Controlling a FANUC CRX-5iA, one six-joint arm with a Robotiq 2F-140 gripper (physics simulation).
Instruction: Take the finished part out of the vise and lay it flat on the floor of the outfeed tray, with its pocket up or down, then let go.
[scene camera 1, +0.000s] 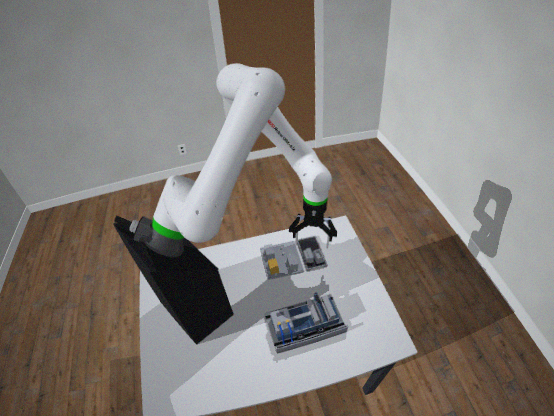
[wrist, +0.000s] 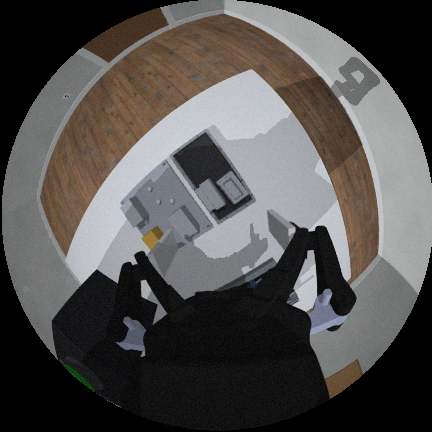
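Seen in the pictures: gripper, fingertip midpoint: (scene camera 1: 312, 244) (wrist: 220, 230); arm's base, link origin: (scene camera 1: 162, 245).
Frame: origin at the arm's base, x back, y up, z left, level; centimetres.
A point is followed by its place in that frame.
The outfeed tray (scene camera 1: 310, 243) @(x -50.5, y -43.8, z 38.9 cm) (wrist: 197, 157) @(x -49.3, y -43.8, z 38.0 cm) has a dark floor and grey rim. Two grey parts lie at its near end. One part (scene camera 1: 318, 256) @(x -54.3, y -41.8, z 29.4 cm) (wrist: 232, 187) @(x -54.4, y -41.7, z 29.8 cm) lies flat with its pocket up. The other part (scene camera 1: 309, 256) @(x -50.1, y -39.9, z 27.8 cm) (wrist: 210, 194) @(x -50.0, y -39.9, z 29.9 cm) is beside it, near the tray's left wall; no pocket shows on it, and I cannot tell whether it is fully flat or leaning. My gripper (scene camera 1: 313, 241) @(x -51.1, y -29.3, z 26.5 cm) (wrist: 220, 230) @(x -51.1, y -29.3, z 26.5 cm) is wide open and empty above the tray's near end, clear of both parts. The vise (scene camera 1: 322, 309) @(x -55.8, y -38.4, z -0.9 cm) is in the blue-grey machine unit; my gripper largely hides it in the wrist view.
A grey fixture plate (scene camera 1: 280, 254) @(x -36.2, y -43.6, z 31.6 cm) (wrist: 160, 180) @(x -39.7, y -43.6, z 36.1 cm) with pins, grey blocks and a yellow block (scene camera 1: 272, 266) @(x -33.4, y -39.9, z 21.8 cm) (wrist: 152, 238) @(x -34.1, y -40.0, z 24.5 cm) stands directly left of the tray. The machine unit has blue hoses (scene camera 1: 285, 332) at its front left. The black robot base (scene camera 1: 195, 295) @(x -10.8, y -14.5, z -10.5 cm) stands on the table's left.
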